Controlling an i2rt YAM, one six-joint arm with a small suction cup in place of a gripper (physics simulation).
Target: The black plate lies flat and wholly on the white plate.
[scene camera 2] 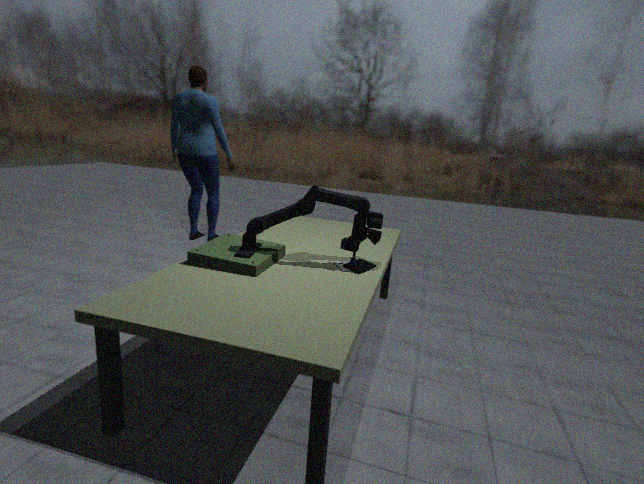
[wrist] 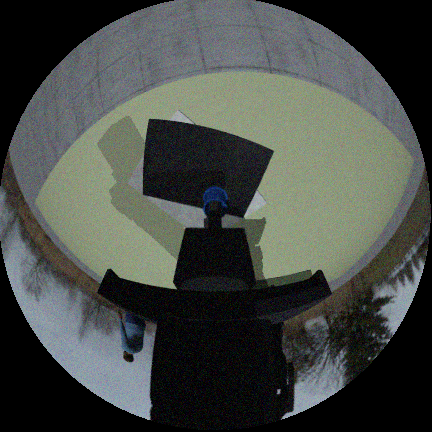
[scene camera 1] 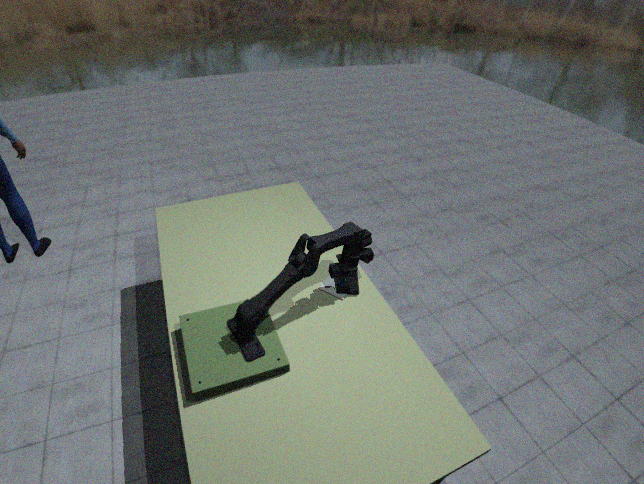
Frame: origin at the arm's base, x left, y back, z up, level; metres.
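Where they show: hand at its tool point: (scene camera 2: 352, 265) (wrist: 214, 192) (scene camera 1: 341, 285); arm's base at its link origin: (scene camera 2: 248, 250) (scene camera 1: 245, 337).
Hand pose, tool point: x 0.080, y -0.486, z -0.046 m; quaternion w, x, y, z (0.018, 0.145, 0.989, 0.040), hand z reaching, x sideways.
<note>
Things, the pixels of their centre, and the offset from my tool point. Level surfaces: height alone.
- black plate at the middle of its body: (wrist: 200, 169) (scene camera 1: 347, 281) (scene camera 2: 359, 265) dx +0.005, dy -0.036, dz +0.003 m
- white plate at the middle of its body: (wrist: 194, 189) (scene camera 1: 339, 282) (scene camera 2: 353, 265) dx +0.026, dy -0.008, dz -0.009 m
- yellow-green table at its surface level: dz -0.012 m
The black plate (wrist: 201, 160) (scene camera 2: 359, 265) is a flat dark square stuck to my blue suction cup (wrist: 214, 198) (scene camera 2: 355, 257), which sits near its front edge. It hangs just over the white plate (wrist: 256, 200) (scene camera 1: 323, 287), which lies on the table near the right edge. The black plate is turned relative to the white one, so white corners stick out at the top and right in the wrist view. I cannot tell if the two plates touch. In scene camera 1 the wrist hides most of both plates.
The arm stands on a green base block (scene camera 1: 210, 350) (scene camera 2: 224, 256) on the yellow-green table (scene camera 1: 368, 384) (scene camera 2: 272, 307). The table's right edge runs close to the plates. A person in blue (scene camera 2: 197, 149) walks on the paving behind the table.
</note>
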